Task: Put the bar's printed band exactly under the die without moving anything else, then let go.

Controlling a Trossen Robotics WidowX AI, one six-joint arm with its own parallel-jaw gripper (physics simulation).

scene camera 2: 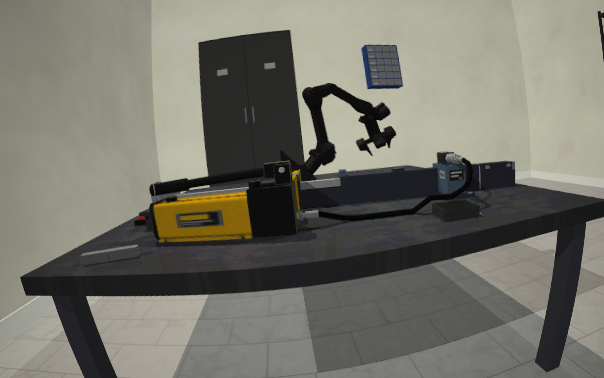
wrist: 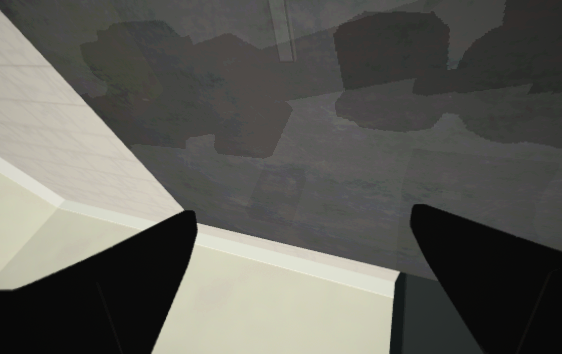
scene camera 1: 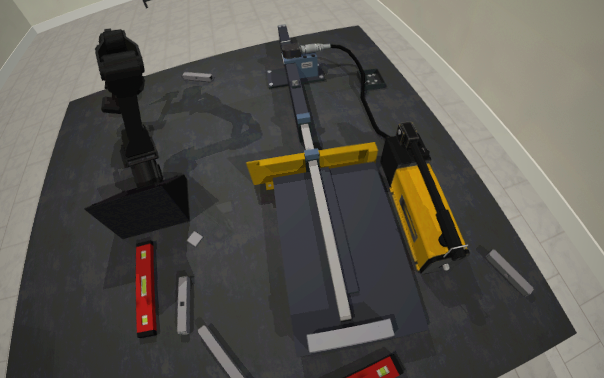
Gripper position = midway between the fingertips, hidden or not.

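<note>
A long grey bar point(scene camera 1: 338, 283) and a yellow and black pump unit point(scene camera 2: 266, 209) are present. In the wrist view, the bar is out of frame. The gripper point(wrist: 302, 217) is open and holds nothing.
</note>
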